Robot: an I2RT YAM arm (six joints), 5 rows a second.
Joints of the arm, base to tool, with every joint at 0 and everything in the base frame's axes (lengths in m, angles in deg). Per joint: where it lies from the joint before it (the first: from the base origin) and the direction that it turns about. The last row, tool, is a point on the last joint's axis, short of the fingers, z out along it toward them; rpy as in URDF.
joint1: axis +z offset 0 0 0.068
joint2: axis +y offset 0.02 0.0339 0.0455
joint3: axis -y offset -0.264 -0.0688 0
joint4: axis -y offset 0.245 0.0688 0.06
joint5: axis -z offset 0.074 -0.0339 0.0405
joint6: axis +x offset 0.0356 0 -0.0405
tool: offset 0 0 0 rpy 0 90 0
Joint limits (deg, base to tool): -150..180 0..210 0..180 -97..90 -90..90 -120..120
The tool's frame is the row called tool.
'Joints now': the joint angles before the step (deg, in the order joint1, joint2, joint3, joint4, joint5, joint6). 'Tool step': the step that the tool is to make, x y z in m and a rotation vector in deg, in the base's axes. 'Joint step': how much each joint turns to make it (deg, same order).
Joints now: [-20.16, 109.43, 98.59, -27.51, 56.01, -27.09]
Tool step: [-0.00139, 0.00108, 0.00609, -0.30, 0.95, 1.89]
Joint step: [0.02, -0.81, -0.09, 0.85, -1.11, -2.86]
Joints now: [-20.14, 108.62, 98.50, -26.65, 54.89, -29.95]
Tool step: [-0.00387, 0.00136, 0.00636, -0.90, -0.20, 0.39]
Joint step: [0.00, -1.27, -0.76, 1.22, 0.14, -1.49]
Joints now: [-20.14, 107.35, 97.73, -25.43, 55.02, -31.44]
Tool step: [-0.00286, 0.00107, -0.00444, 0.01, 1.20, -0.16]
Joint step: [0.02, -0.55, -1.50, 0.15, 0.38, -0.39]
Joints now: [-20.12, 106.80, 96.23, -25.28, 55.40, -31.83]
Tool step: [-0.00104, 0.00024, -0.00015, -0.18, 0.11, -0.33]
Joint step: [0.00, -0.19, -0.29, 0.01, 0.39, 0.05]
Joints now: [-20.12, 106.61, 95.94, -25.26, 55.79, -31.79]
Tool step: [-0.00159, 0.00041, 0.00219, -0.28, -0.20, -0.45]
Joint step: [0.00, -0.33, 0.00, -0.20, 0.48, 0.19]
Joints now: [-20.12, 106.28, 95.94, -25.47, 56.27, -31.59]
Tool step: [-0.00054, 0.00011, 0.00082, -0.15, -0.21, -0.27]
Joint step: [0.00, -0.11, -0.01, -0.01, 0.26, 0.19]
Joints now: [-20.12, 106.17, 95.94, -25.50, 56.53, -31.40]
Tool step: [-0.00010, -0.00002, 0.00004, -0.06, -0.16, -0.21]
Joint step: [0.00, 0.00, 0.00, -0.02, 0.17, 0.22]
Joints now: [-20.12, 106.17, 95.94, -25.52, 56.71, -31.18]
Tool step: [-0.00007, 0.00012, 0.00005, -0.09, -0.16, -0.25]
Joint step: [0.02, 0.00, 0.01, -0.03, 0.24, 0.25]
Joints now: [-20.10, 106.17, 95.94, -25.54, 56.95, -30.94]
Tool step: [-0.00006, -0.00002, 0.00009, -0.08, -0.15, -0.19]
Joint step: [0.00, 0.00, 0.00, 0.02, 0.17, 0.17]
